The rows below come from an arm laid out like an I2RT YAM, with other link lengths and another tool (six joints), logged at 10 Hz.
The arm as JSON. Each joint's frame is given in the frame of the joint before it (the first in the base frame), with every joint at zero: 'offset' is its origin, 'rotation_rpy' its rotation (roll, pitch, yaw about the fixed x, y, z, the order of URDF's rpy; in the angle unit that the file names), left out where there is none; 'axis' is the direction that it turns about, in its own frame. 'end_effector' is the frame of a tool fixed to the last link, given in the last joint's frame.
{
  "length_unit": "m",
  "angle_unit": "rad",
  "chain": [
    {
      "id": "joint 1",
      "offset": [
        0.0,
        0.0,
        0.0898
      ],
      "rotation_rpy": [
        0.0,
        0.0,
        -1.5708
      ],
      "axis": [
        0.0,
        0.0,
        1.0
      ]
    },
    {
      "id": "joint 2",
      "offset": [
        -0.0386,
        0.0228,
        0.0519
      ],
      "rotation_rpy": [
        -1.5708,
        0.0,
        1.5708
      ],
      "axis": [
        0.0,
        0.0,
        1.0
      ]
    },
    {
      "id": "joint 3",
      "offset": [
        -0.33,
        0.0,
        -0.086
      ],
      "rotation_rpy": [
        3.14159,
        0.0,
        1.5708
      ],
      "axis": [
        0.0,
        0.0,
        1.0
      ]
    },
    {
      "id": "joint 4",
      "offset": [
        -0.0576,
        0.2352,
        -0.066
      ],
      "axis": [
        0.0,
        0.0,
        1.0
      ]
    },
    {
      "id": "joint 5",
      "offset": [
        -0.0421,
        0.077,
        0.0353
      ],
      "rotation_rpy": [
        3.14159,
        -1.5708,
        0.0
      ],
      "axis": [
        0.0,
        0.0,
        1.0
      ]
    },
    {
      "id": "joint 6",
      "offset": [
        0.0,
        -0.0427,
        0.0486
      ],
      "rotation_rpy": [
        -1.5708,
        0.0,
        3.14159
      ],
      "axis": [
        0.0,
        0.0,
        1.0
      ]
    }
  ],
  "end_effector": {
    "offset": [
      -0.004,
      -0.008,
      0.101
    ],
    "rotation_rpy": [
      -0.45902,
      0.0,
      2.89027
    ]
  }
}
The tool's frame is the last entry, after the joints.
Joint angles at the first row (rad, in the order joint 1, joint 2, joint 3, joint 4, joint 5, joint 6):
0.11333, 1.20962, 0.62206, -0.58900, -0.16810, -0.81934
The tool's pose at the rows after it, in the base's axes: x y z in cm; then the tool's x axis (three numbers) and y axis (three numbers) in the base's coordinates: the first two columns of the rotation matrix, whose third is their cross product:
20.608 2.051 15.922 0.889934 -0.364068 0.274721 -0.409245 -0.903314 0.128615
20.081 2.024 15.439 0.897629 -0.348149 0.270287 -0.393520 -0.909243 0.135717
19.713 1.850 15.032 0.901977 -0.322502 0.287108 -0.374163 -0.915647 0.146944
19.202 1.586 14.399 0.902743 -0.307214 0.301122 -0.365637 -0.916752 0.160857
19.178 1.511 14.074 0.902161 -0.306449 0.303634 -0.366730 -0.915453 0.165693
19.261 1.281 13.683 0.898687 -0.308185 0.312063 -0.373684 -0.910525 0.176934
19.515 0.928 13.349 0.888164 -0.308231 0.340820 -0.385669 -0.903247 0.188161
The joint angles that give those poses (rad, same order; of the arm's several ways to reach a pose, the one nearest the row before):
0.11369, 1.19857, 0.60748, -0.58292, -0.15513, -0.83211
0.11370, 1.19182, 0.58602, -0.57820, -0.15769, -0.84893
0.11351, 1.17796, 0.55991, -0.56025, -0.14924, -0.87792
0.11353, 1.16290, 0.52422, -0.53534, -0.13520, -0.89564
0.11422, 1.16693, 0.51147, -0.51841, -0.12928, -0.89625
0.11369, 1.17400, 0.49623, -0.49320, -0.11343, -0.89615
0.11377, 1.17404, 0.47362, -0.44912, -0.08697, -0.89854

